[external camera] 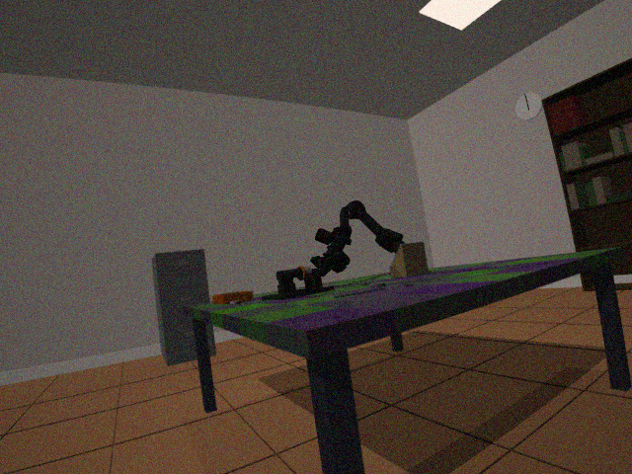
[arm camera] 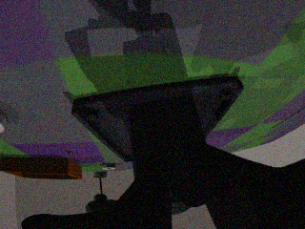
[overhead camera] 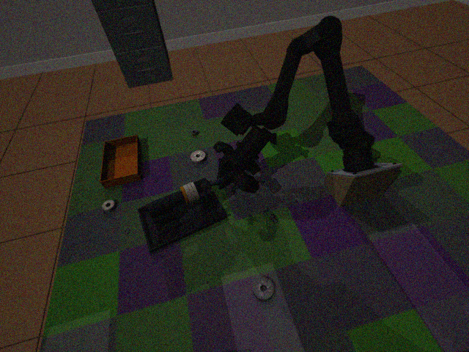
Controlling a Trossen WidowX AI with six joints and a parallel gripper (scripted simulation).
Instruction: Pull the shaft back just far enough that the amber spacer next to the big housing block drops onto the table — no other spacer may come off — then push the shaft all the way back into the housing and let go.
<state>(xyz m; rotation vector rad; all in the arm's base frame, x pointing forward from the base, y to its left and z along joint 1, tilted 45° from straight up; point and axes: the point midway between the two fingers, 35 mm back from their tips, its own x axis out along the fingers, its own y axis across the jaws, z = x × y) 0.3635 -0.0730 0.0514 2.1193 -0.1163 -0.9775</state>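
My gripper tip is now 6 cm short of the dark shaft, 1 cm to the right of it and 3 cm below it. Also, from my gripper tip: small nut: 4 cm ahead, 33 cm to the right, 5 cm below; then amber spacer: 10 cm ahead, 2 cm to the left, 2 cm above; then orange tray: 31 cm ahead, 24 cm to the right, 5 cm below.
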